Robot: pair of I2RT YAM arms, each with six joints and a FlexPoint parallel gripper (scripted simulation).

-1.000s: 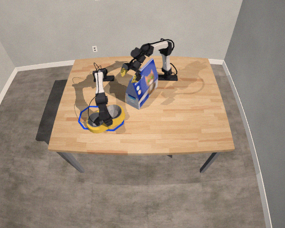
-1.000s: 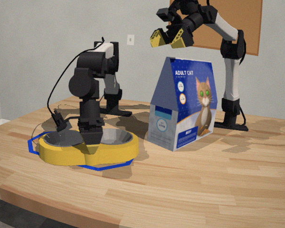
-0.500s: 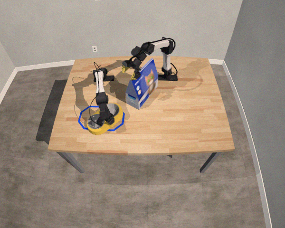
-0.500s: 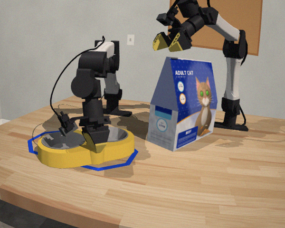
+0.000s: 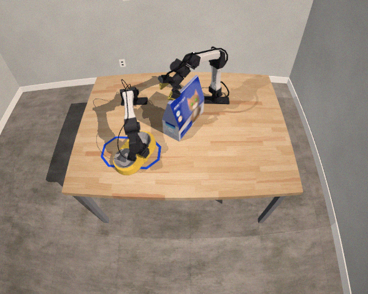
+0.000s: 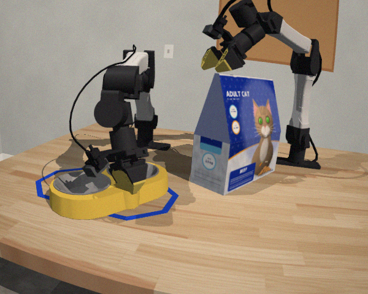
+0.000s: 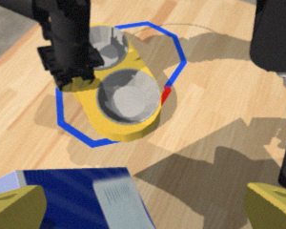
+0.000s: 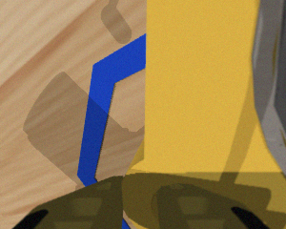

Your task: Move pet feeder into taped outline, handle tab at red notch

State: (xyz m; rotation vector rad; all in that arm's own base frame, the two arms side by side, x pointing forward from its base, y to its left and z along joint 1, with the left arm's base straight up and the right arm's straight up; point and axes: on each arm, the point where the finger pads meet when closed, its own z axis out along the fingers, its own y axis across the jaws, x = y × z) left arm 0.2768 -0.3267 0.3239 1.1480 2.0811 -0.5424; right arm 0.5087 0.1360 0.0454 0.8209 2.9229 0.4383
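Observation:
The yellow pet feeder lies 70 mm to the right of my right hand, 40 mm behind it and 30 mm below it. Round my right hand: blue cat food bag: 300 mm behind, 230 mm to the left, 100 mm above; then blue taped outline: 110 mm to the right, 70 mm behind, 40 mm below.

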